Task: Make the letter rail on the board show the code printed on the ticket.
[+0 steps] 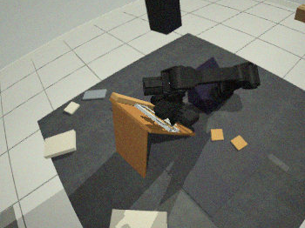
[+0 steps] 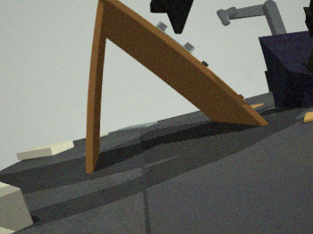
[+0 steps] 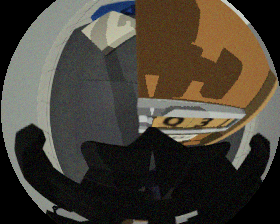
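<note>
Right now my gripper tip is 50 mm past the white ticket, 90 mm to the left of it and 90 mm above it. Also, from my gripper tip: cream block: 380 mm ahead, 470 mm to the right, 170 mm below; small cream card: 190 mm ahead, 670 mm to the right, 180 mm below; grey card: 30 mm ahead, 640 mm to the right, 180 mm below.
</note>
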